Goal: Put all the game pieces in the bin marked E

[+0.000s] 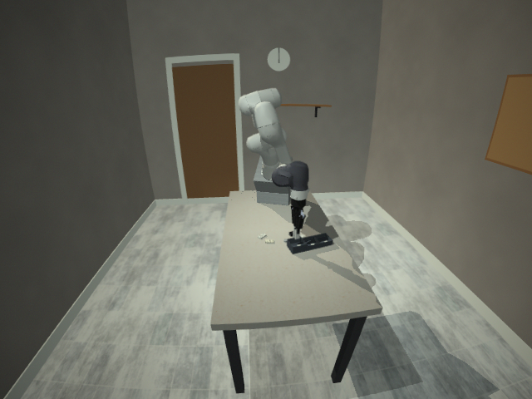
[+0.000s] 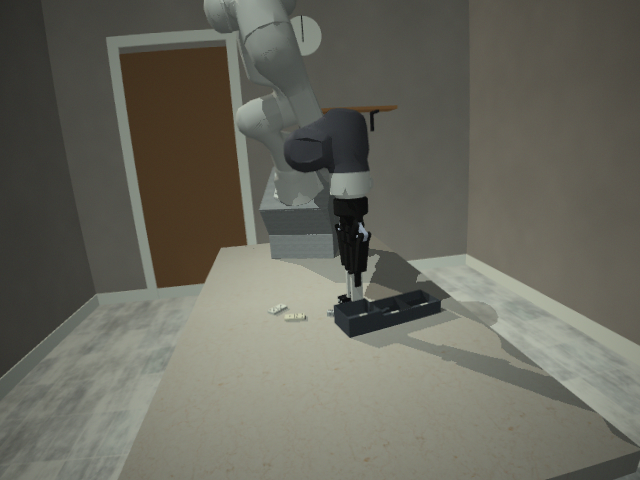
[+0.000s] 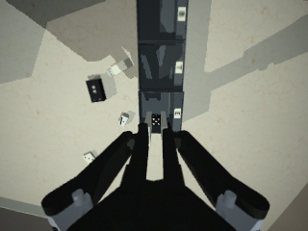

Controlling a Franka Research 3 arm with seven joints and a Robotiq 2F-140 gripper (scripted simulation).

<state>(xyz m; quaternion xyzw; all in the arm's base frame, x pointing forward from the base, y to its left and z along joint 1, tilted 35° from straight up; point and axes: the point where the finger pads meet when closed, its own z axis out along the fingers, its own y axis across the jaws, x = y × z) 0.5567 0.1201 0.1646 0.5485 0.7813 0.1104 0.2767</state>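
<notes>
Right now my hand is 2 cm past the dark three-part bin, 8 cm to the right of it and 8 cm above it. Also, from my hand: black die (3 cm below); then black box (13 cm behind, 1 cm to the right, 9 cm below); then white usb stick (10 cm behind, 6 cm to the left, 10 cm below).
</notes>
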